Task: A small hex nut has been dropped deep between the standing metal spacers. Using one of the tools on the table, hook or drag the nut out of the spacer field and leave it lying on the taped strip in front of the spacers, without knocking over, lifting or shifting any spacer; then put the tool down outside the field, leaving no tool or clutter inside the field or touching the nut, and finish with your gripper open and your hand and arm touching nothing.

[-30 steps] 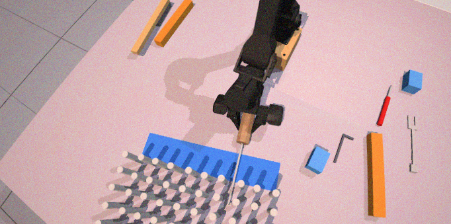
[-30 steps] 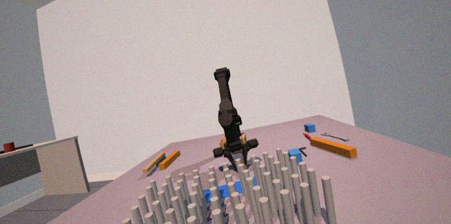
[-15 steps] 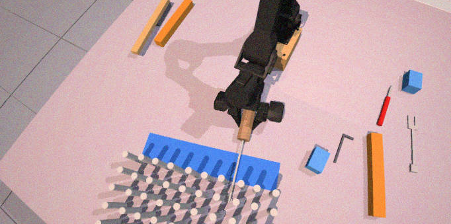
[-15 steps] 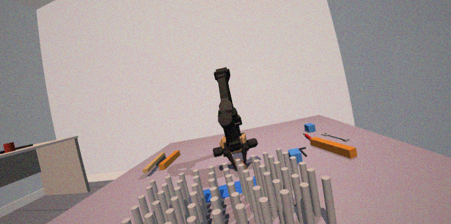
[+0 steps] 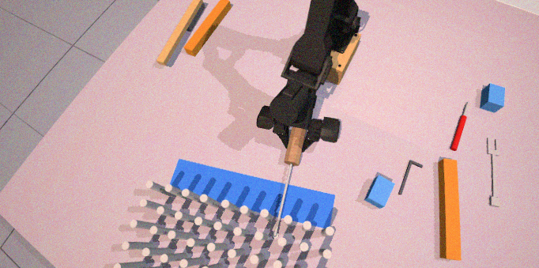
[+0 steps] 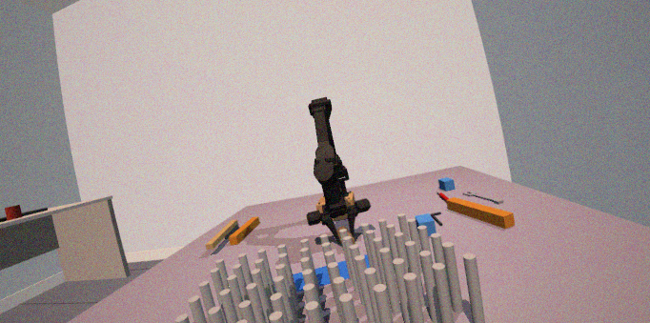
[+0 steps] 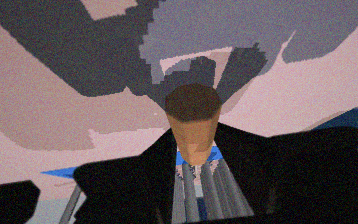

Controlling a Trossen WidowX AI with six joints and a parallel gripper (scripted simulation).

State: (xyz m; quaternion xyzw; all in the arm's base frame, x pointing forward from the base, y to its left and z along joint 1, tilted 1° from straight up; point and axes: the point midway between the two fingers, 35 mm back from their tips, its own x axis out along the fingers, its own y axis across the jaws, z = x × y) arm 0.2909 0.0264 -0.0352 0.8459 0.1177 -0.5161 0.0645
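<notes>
Right now my gripper tip is 10 cm short of the tool with brown wooden handle and 3 cm to the right of it. From my gripper tip the other things lie so: blue taped strip (15 cm ahead, 5 cm to the right, 1 cm below); red screwdriver (35 cm to the left, 28 cm behind); black hex key (27 cm to the left, 8 cm behind, 1 cm below).
</notes>
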